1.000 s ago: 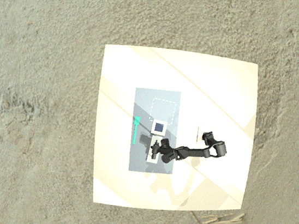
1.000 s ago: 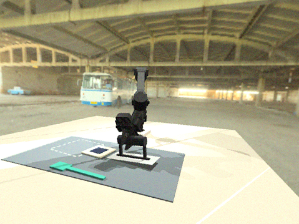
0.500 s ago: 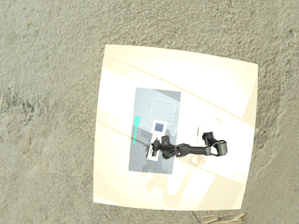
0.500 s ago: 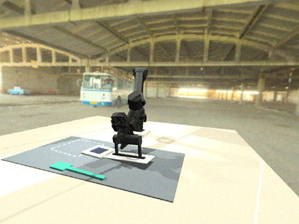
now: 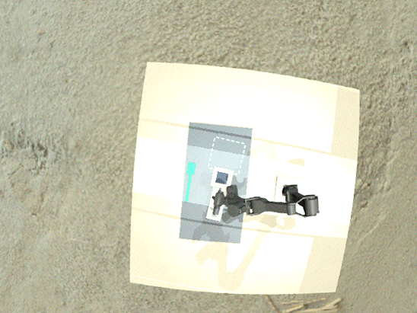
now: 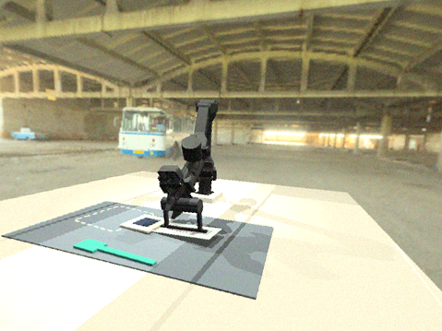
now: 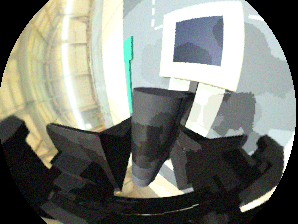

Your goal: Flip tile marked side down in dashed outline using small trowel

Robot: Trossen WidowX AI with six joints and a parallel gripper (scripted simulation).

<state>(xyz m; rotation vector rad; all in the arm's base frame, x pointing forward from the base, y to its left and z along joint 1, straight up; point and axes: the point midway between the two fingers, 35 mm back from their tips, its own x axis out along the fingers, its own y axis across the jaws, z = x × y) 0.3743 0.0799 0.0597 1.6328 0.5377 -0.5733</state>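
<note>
My gripper tip is now 60 mm to the left of the grey mat and 80 mm above it. From my gripper tip the other things lie so: cream tile 30 mm behind, 100 mm to the right, 50 mm below; green trowel 140 mm ahead, 70 mm to the right, 50 mm below.
</note>
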